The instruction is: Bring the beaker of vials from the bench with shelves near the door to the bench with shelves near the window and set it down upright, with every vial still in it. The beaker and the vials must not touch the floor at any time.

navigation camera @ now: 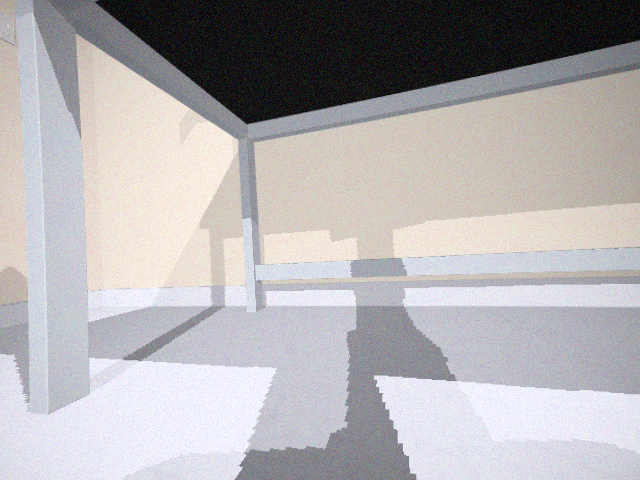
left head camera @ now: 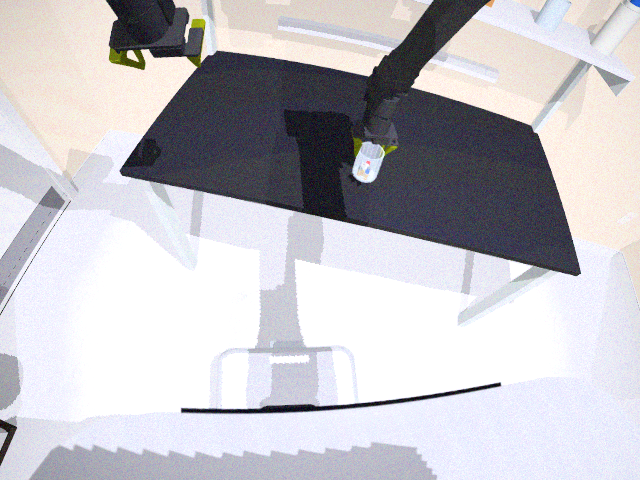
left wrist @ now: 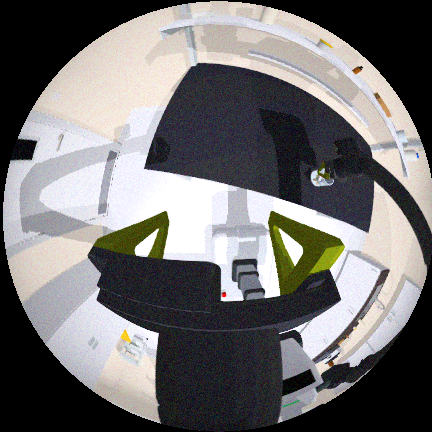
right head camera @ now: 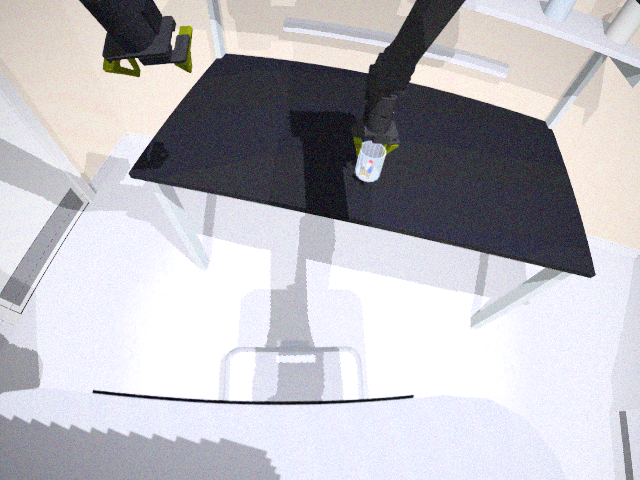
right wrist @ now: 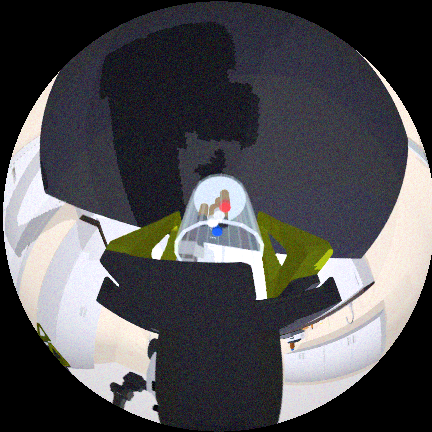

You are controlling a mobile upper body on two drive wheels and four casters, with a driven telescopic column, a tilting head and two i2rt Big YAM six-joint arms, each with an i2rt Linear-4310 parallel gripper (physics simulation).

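A clear beaker (left head camera: 368, 164) (right head camera: 370, 162) (right wrist: 220, 240) is upright a little above the dark bench top (left head camera: 465, 170) (right head camera: 465, 180) (left wrist: 215, 115) (right wrist: 320, 125), with a small shadow apart from its base. Vials (right wrist: 225, 204) with red, blue and white caps lean inside it. My right gripper (left head camera: 374, 149) (right head camera: 376, 148) is shut on the beaker, one yellow-green finger on each side near the rim. My left gripper (left head camera: 171, 66) (right head camera: 164, 72) (left wrist: 218, 216) is open and empty, off the bench's far left corner in the head views.
A raised shelf (left head camera: 511, 25) behind the bench bears a pale blue cylinder (left head camera: 553, 15) and a white one (left head camera: 615, 25). A bench leg (navigation camera: 56, 232) and a low crossbar (navigation camera: 320, 269) stand ahead of the base. A white door with a handle (left wrist: 60, 142) shows at left.
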